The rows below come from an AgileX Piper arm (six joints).
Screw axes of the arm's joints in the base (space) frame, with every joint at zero. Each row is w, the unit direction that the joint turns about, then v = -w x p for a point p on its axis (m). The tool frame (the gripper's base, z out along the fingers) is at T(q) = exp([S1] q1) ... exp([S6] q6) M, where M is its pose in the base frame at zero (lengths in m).
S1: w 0 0 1 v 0.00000 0.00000 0.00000
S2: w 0 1 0 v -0.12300 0.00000 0.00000
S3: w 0 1 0 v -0.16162 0.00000 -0.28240
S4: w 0.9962 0 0.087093 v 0.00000 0.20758 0.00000
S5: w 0 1 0 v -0.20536 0.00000 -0.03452
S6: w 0.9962 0 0.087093 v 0.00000 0.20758 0.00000
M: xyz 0.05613 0.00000 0.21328 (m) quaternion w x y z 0.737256 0 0.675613 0
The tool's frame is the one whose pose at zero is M.
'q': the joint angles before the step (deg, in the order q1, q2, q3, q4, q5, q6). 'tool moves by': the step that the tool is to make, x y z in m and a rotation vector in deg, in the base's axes. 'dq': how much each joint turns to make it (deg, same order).
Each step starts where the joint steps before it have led.
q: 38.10 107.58 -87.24 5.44 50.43 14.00
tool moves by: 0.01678 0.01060 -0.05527 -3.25 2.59 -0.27
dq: -0.06 7.89 0.00 -1.00 -3.87 0.24
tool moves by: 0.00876 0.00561 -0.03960 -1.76 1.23 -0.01
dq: 0.00 5.48 0.00 -0.59 -3.44 0.04
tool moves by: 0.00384 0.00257 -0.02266 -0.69 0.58 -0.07
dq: 0.00 3.09 0.00 -0.13 -2.21 0.01
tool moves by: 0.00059 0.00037 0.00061 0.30 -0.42 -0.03
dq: 0.00 -0.05 0.00 -0.01 -0.47 0.01
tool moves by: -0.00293 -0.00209 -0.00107 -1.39 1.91 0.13
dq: 0.00 0.00 0.00 0.00 2.37 -0.01
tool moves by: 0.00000 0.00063 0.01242 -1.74 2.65 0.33
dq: 0.00 -0.21 -3.04 0.06 6.42 0.00
